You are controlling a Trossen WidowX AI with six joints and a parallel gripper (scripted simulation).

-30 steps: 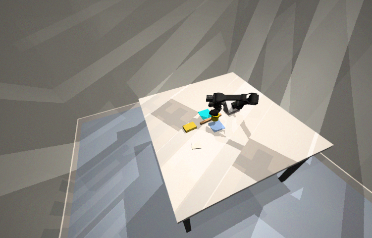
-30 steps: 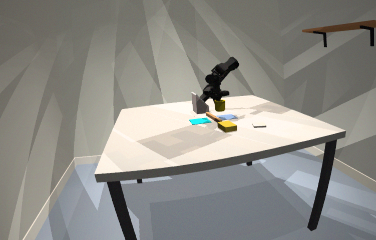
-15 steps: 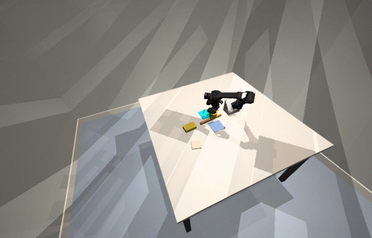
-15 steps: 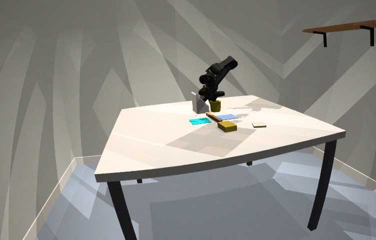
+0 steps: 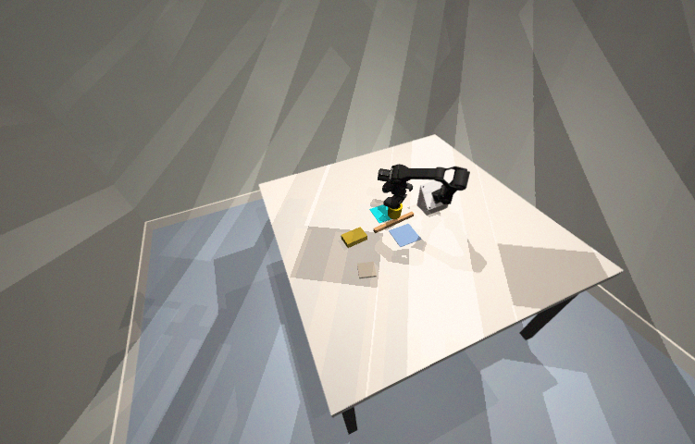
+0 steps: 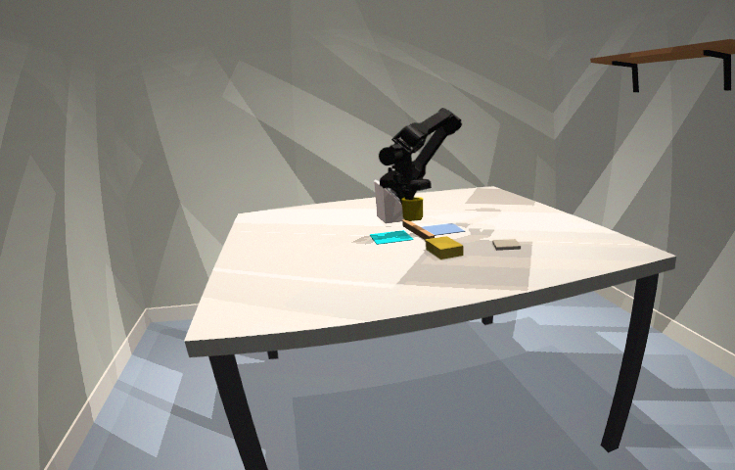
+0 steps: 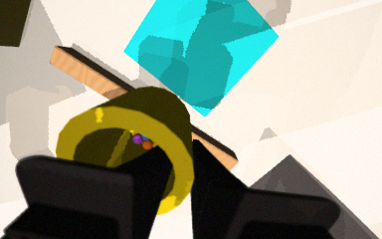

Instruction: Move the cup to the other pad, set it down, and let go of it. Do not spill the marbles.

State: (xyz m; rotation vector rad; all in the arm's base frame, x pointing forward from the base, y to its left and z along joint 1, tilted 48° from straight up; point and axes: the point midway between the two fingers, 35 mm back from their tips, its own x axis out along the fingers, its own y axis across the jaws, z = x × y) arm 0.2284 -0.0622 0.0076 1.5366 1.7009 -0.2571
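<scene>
My gripper tip is now 3 cm short of the cyan pad, 7 cm to the left of it and 9 cm above it. Also, from my gripper tip: wooden stick (3 cm ahead, 2 cm to the left, 8 cm below); then yellow cup (2 cm ahead, 1 cm to the left); then light blue pad (3 cm ahead, 12 cm to the left, 9 cm below).
</scene>
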